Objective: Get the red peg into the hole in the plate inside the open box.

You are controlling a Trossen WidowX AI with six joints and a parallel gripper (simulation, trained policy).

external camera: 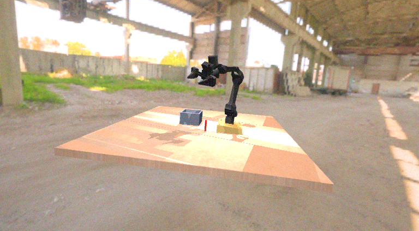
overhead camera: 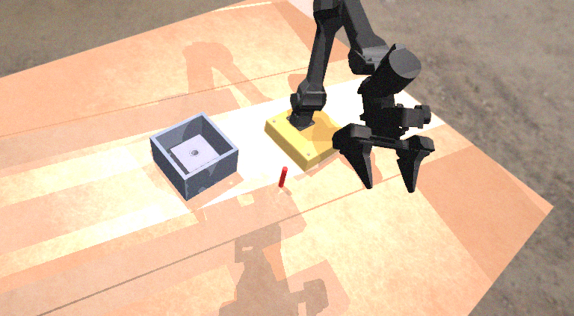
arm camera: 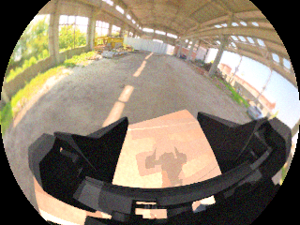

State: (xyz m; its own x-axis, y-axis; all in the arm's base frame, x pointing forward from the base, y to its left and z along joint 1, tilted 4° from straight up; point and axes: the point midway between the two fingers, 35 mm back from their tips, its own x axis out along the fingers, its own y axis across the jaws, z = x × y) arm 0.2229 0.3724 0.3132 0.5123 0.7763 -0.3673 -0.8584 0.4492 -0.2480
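Now: gripper tip 33 cm above the red peg, 27 cm to the left of it and 5 cm past it. From my gripper tip the other things lie so: dark blue box (45 cm to the right, 35 cm below, 11 cm ahead); then pale plate (45 cm to the right, 33 cm below, 11 cm ahead).
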